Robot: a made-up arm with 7 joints. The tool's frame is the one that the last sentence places.
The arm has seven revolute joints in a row. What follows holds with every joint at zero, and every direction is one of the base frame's. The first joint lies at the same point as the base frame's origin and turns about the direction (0.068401, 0.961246, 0.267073). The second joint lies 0.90 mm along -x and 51.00 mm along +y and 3.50 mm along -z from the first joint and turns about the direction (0.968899, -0.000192, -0.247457). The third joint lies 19.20 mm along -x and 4.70 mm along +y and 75.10 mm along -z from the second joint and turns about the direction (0.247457, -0.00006, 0.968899). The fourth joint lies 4.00 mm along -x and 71.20 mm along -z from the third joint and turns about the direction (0.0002, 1, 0.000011). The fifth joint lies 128.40 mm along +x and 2.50 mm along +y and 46.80 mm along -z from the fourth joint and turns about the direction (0.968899, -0.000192, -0.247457). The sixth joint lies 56.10 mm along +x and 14.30 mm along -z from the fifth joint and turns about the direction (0.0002, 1, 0.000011). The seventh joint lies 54.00 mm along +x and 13.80 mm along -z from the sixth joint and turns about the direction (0.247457, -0.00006, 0.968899). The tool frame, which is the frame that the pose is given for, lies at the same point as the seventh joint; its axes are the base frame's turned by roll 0.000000, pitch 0.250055 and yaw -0.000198 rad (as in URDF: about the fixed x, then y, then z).
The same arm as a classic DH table. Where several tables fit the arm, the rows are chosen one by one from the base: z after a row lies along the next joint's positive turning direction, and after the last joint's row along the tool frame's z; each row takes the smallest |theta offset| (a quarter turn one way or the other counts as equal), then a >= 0, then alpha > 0; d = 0 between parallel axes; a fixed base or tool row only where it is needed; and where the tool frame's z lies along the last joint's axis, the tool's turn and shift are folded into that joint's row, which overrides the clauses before.
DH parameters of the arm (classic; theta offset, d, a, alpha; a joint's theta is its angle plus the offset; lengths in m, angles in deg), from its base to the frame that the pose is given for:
base (fixed): -4.07 0 0 -74.51
joint 1: -75.12 0.048 -0.0175 -90
joint 2: 74 0 -0.0047 90
joint 3: 90 -0.1475 0.0137 -90
joint 4: 90 0.0025 0.0136 90
joint 5: 0 0.1939 0 -90
joint 6: -90 0 0.0557 90
joint 7: 0 0 0 0

